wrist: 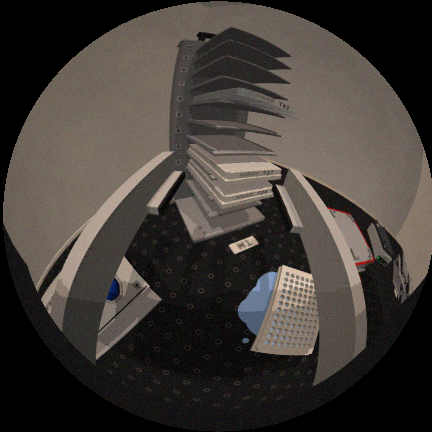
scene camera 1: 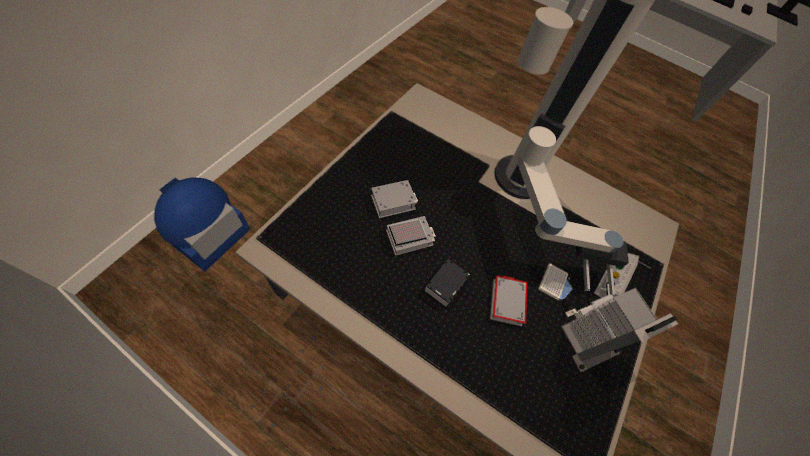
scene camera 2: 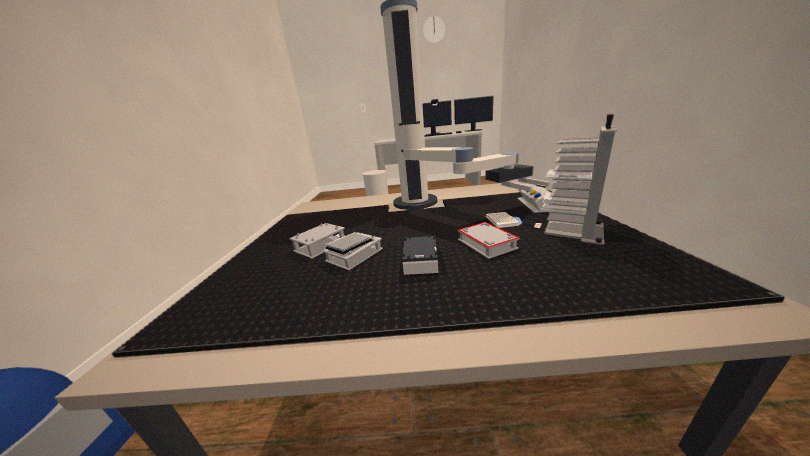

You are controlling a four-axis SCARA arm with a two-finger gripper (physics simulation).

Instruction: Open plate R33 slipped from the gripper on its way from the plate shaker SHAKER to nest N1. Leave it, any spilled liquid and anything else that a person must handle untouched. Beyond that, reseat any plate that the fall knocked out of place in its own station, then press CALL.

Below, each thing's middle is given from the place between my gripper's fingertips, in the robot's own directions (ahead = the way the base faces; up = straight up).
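There is the dark box [scene camera 2: 419,256], and my hand is 48 cm to the left of it and 24 cm short of it, and also 10 cm above it.
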